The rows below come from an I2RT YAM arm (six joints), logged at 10 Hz.
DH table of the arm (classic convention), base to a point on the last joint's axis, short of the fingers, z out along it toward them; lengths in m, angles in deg. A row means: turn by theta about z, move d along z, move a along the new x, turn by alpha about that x. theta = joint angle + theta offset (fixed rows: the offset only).
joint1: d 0.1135; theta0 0; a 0.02; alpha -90
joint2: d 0; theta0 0; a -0.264; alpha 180
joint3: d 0; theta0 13.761; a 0.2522; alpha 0
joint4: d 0; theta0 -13.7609; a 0.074; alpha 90
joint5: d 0; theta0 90; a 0; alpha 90
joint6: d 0.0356; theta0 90; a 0; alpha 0
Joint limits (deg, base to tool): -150..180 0..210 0..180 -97..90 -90..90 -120..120
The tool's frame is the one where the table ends.
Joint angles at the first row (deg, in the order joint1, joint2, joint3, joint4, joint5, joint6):
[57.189, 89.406, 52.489, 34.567, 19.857, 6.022]
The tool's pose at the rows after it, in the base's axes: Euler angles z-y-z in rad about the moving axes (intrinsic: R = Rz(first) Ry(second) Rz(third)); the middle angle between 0 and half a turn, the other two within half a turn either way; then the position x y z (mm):
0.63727, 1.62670, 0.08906, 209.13, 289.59, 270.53
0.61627, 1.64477, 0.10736, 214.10, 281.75, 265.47
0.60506, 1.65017, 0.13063, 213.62, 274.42, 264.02
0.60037, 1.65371, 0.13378, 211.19, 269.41, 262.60
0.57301, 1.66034, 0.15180, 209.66, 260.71, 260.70
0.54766, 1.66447, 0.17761, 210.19, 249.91, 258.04
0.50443, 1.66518, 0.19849, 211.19, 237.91, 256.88
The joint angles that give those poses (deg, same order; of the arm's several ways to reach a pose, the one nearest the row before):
[56.074, 89.647, 52.380, 33.868, 19.529, 6.240]
[54.676, 89.231, 51.221, 33.519, 19.311, 7.639]
[54.041, 87.985, 49.801, 33.364, 19.310, 9.082]
[53.889, 86.891, 48.511, 33.343, 19.420, 9.344]
[53.320, 85.319, 46.786, 33.058, 20.403, 10.611]
[52.139, 83.745, 44.839, 33.168, 20.665, 12.207]
[50.785, 81.952, 43.048, 33.079, 21.781, 13.540]

